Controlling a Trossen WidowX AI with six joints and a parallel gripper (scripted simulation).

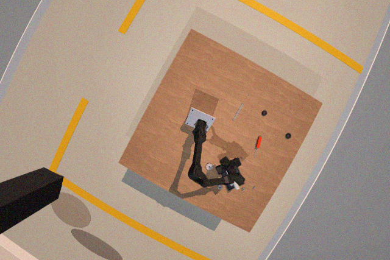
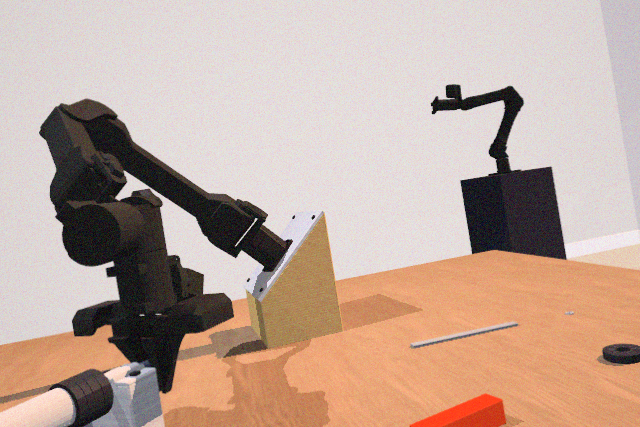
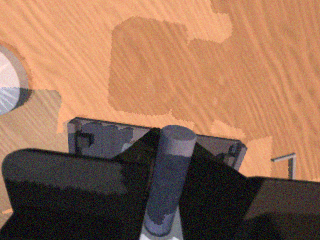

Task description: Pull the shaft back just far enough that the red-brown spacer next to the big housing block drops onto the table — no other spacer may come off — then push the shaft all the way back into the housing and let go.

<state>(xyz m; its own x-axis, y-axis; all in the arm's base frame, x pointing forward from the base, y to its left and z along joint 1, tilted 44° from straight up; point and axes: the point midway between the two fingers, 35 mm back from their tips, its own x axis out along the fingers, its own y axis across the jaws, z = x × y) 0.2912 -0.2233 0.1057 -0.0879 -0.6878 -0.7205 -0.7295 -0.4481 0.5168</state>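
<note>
The blue-grey shaft lies 50 mm ahead of my gripper tip, 60 mm to the right of it and 30 mm above it. From my gripper tip the other things lie so: black collar 80 mm ahead, 90 mm to the right, 30 mm above; then orange-red ring 90 mm ahead, 100 mm to the right, 30 mm below; then black spacer 70 mm ahead, 80 mm to the right, 30 mm above.
</note>
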